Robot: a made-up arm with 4 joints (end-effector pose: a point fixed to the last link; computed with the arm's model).
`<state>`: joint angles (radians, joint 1 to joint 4).
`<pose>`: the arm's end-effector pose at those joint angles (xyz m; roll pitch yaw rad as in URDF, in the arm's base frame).
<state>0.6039 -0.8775 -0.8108 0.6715</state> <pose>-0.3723 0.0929 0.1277 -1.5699 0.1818 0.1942</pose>
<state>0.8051 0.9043 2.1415 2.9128</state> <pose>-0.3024 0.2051 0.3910 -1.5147 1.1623 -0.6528</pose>
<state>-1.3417 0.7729 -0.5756 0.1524</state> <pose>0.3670 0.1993 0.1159 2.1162 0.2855 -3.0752</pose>
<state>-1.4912 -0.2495 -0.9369 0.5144</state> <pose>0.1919 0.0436 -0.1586 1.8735 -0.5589 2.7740</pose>
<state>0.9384 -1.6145 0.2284 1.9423</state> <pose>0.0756 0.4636 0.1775 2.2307 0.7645 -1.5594</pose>
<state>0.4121 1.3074 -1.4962 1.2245</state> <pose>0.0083 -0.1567 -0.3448 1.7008 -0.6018 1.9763</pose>
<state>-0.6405 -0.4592 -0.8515 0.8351</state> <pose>-0.1418 0.0749 -0.2876 -2.9273 -1.3146 1.1605</pose>
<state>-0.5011 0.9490 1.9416 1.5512</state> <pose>-0.4456 0.3168 -0.0932 0.4599 -0.1154 -0.5279</pose>
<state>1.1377 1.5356 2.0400 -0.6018</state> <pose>-0.4176 0.2627 0.3064 2.0303 0.9533 -0.6992</pose>
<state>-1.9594 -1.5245 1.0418 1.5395</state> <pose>-0.3765 0.5289 0.2195 -0.5765 -0.0137 -1.2305</pose>
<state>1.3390 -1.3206 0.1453 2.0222</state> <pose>0.0435 0.4446 0.1837 1.9981 0.8334 -1.6366</pose>
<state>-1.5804 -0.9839 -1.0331 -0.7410</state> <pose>-0.0320 0.0356 -0.2241 -2.6786 -1.0806 2.3959</pose>
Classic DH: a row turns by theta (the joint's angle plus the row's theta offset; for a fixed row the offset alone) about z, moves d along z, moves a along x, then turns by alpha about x. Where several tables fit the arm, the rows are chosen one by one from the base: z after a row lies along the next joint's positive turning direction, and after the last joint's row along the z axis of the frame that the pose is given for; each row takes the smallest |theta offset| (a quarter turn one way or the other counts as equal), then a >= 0, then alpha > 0; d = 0 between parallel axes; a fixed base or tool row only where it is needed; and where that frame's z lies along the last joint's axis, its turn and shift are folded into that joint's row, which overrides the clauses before.
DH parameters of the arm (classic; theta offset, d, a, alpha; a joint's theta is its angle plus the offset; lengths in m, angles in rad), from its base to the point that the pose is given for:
base (fixed): 0 0.0395 -0.0963 -1.5708
joint 1: 0.4336 0 0.1238 3.1416
joint 2: -1.2245 -0.1452 -0.0721 -1.637
joint 3: -0.871 -0.1155 -0.0355 -1.7929
joint 4: 0.98 0.4225 -0.0122 -1.5036
tool (fixed): 1.54 -0.0282 0 0

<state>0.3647 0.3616 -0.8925 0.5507</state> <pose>-0.2294 0.0610 -0.3656 -2.2652 -1.1949 0.8031</pose>
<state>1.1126 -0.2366 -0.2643 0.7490</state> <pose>-0.4179 0.3106 0.0859 -1.6031 0.0984 -0.3420</pose>
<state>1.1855 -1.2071 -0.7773 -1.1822</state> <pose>-0.1696 0.1538 0.3027 0.3338 1.0673 0.0901</pose>
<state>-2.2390 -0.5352 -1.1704 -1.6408</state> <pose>0.2078 0.0008 -0.0097 -2.4502 -0.1193 2.7296</pose>
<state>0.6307 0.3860 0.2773 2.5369</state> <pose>-0.3237 0.4824 -0.1020 -2.4704 -0.4084 -0.9946</pose>
